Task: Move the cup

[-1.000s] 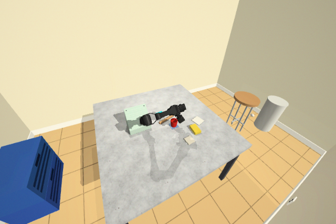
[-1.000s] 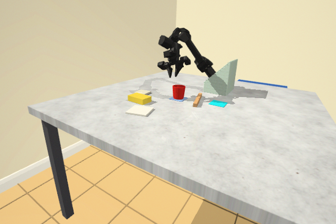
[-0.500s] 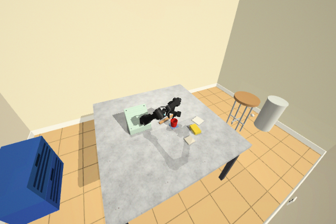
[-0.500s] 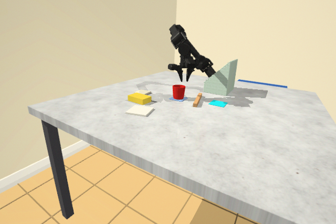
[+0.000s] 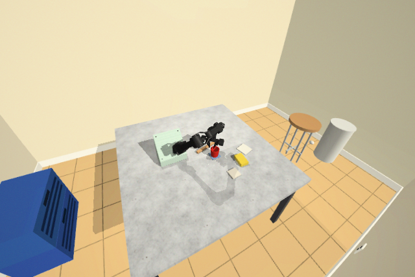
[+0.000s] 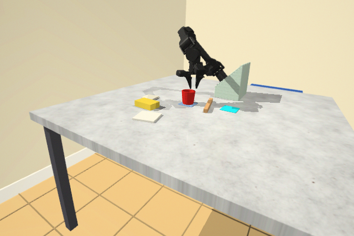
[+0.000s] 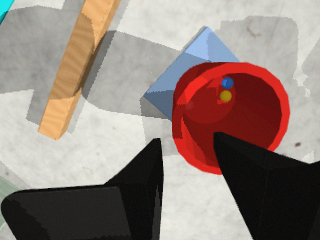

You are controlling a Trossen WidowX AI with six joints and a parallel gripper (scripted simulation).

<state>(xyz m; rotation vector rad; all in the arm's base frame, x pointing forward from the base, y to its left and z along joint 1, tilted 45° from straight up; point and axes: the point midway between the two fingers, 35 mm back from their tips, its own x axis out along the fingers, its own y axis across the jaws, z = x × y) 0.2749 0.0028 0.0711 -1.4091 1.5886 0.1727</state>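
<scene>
My gripper tip is 4 cm above the red cup, 3 cm short of it and 1 cm to the left of it. Round my gripper tip: green marble: 7 cm below, 2 cm ahead, 1 cm to the left; blue pad: 9 cm below, 3 cm ahead, 1 cm to the right; yellow marble: 7 cm below, 4 cm ahead, 2 cm to the right.
</scene>
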